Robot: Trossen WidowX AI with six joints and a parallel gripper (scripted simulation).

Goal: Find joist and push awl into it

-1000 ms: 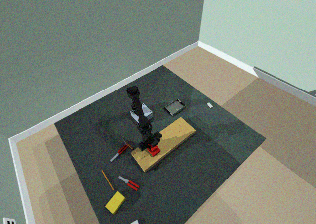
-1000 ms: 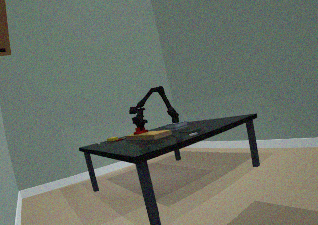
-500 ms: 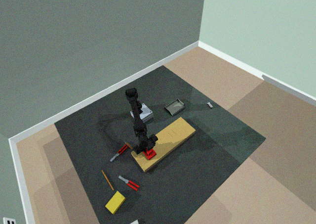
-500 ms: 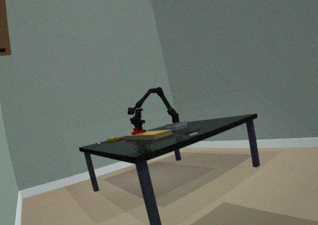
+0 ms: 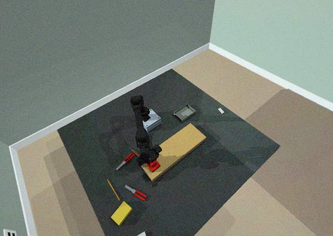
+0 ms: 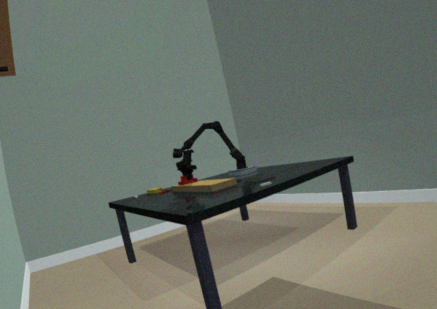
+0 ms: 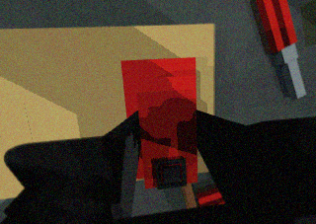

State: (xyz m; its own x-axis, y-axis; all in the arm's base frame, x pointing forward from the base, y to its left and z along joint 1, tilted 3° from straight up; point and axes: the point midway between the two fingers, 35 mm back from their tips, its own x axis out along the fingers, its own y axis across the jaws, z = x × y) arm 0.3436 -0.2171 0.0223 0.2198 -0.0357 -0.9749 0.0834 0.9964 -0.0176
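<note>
The indicator window is 4 cm behind my gripper tip and 3 cm above it. Round my gripper tip: brown-handled awl: 20 cm behind, 3 cm to the right, 6 cm below; then orange pencil: 6 cm behind, 30 cm to the right, 6 cm below; then red stud finder: 2 cm behind, 2 cm above.
</note>
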